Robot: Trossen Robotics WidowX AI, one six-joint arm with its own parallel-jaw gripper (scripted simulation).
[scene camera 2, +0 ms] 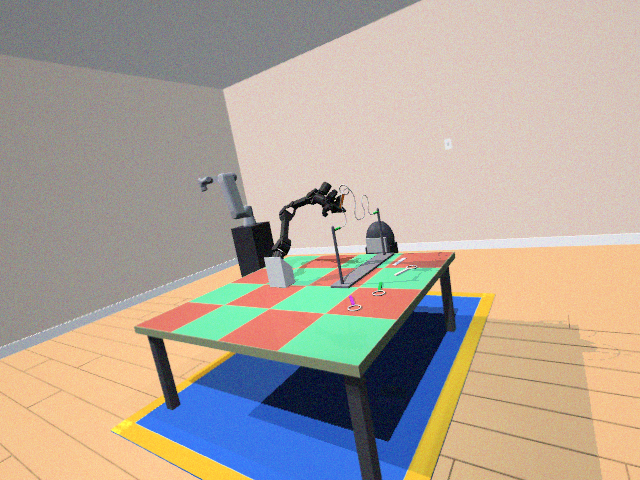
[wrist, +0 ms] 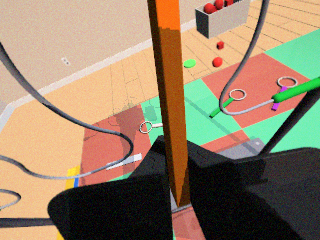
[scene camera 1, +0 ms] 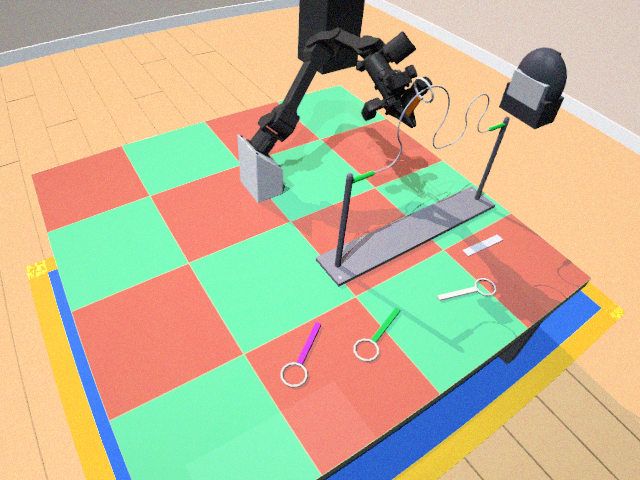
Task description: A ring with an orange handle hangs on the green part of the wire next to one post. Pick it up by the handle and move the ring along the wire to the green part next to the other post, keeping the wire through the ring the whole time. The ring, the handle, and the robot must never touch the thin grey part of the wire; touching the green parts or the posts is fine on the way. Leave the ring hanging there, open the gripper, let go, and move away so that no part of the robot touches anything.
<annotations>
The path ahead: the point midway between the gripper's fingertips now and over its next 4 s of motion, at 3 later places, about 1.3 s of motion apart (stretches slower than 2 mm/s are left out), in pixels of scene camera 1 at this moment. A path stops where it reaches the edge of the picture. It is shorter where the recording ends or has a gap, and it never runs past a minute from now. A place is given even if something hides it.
My gripper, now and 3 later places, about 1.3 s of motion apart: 414,127; 421,120; 427,112; 429,104
</annotations>
